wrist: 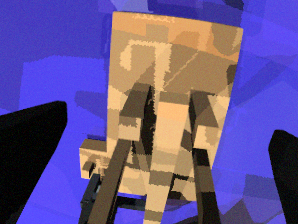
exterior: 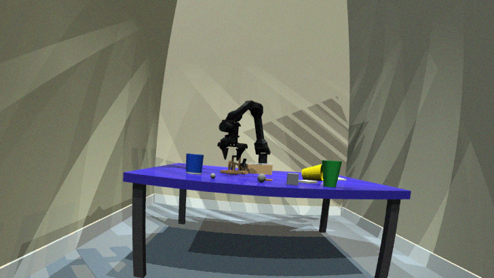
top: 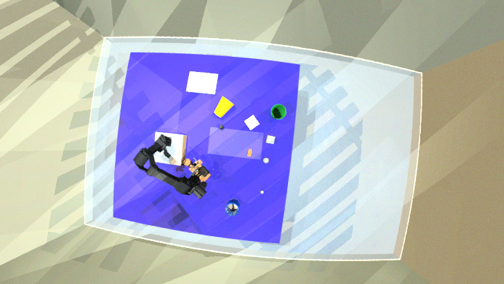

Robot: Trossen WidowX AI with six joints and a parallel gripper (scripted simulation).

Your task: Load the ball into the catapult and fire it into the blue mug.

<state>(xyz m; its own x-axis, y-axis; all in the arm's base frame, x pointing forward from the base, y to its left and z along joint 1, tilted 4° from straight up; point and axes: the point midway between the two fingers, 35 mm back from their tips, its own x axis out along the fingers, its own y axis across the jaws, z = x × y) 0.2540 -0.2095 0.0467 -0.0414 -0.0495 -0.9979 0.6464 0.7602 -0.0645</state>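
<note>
The catapult frame is 4 cm behind my gripper tip and 3 cm to the left of it. From my gripper tip the other things lie so: blue mug: 23 cm ahead, 19 cm to the right, 5 cm below; wooden catapult: 6 cm to the left, 5 cm behind, 3 cm below; black ball: 34 cm to the left, 10 cm ahead, 6 cm below.
</note>
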